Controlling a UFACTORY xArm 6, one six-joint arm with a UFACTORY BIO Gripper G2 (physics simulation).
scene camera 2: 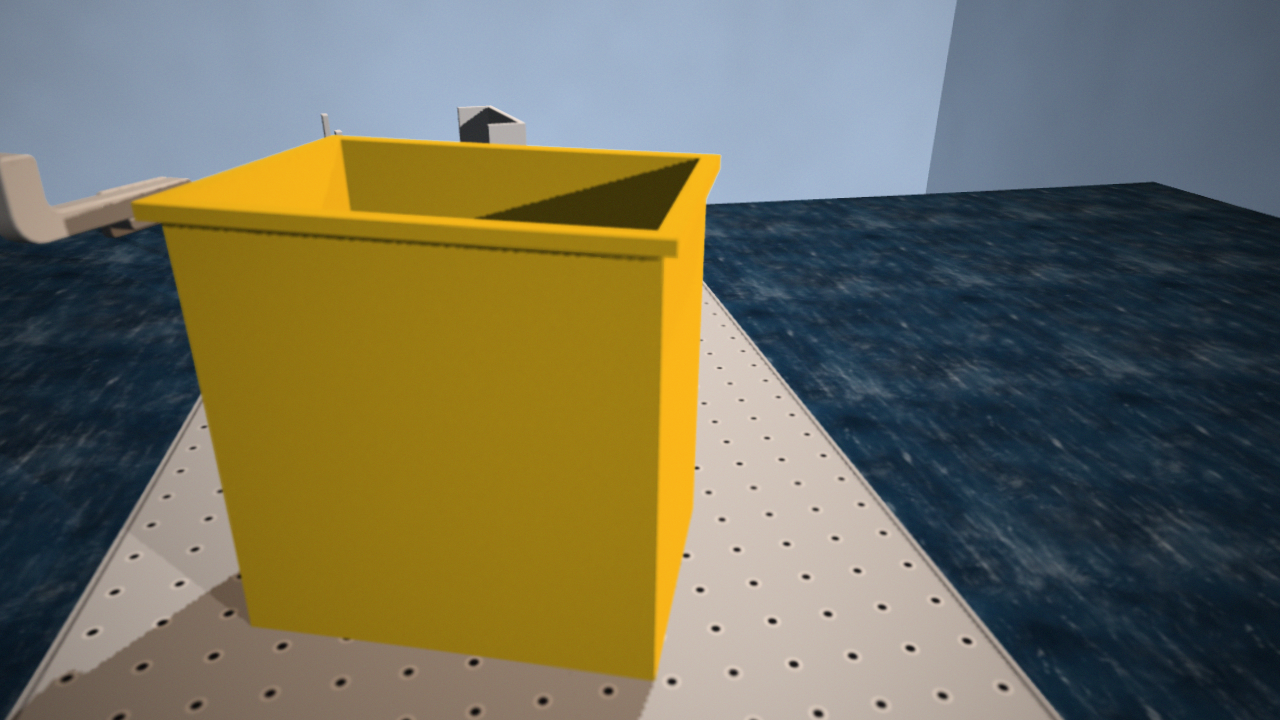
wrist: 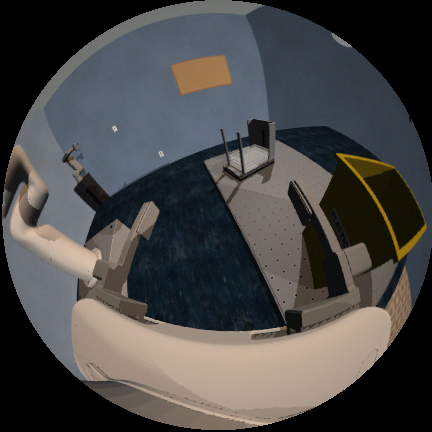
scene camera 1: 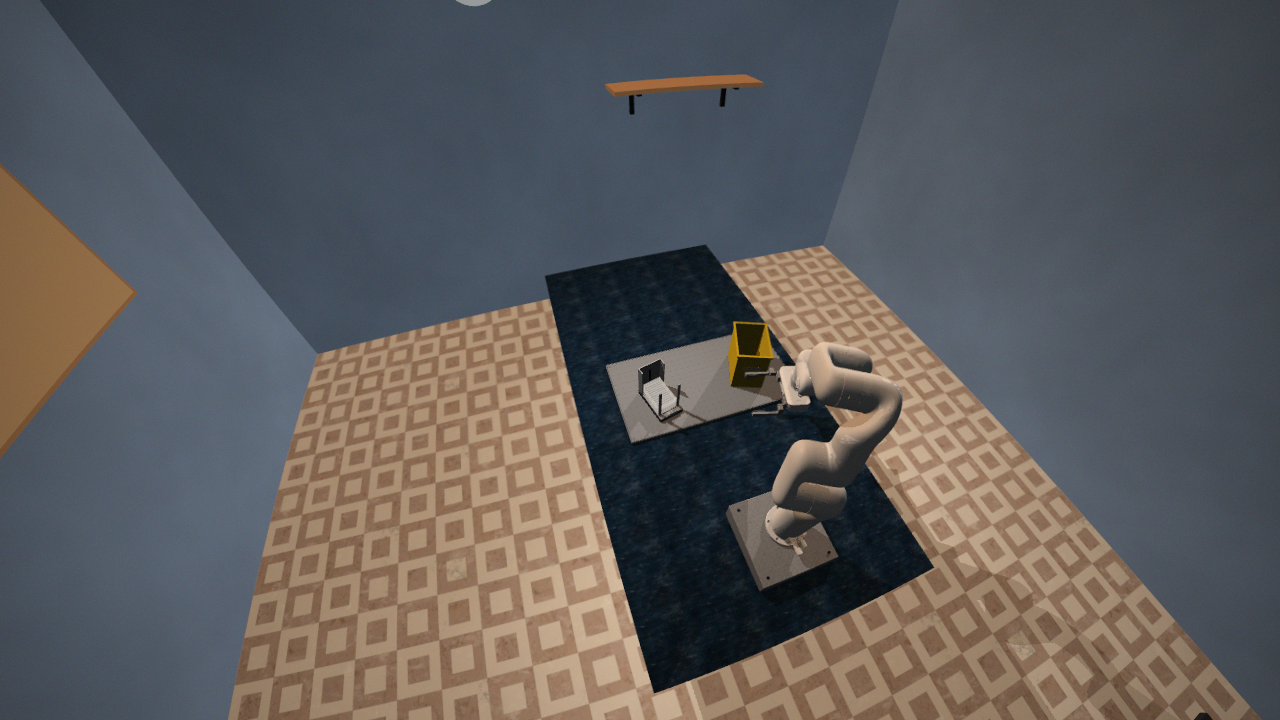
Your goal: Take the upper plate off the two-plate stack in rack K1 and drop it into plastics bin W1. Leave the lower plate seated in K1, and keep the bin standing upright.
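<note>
Yellow plastics bin W1, in sight. Gripper too, also visible in the wrist view.
</note>
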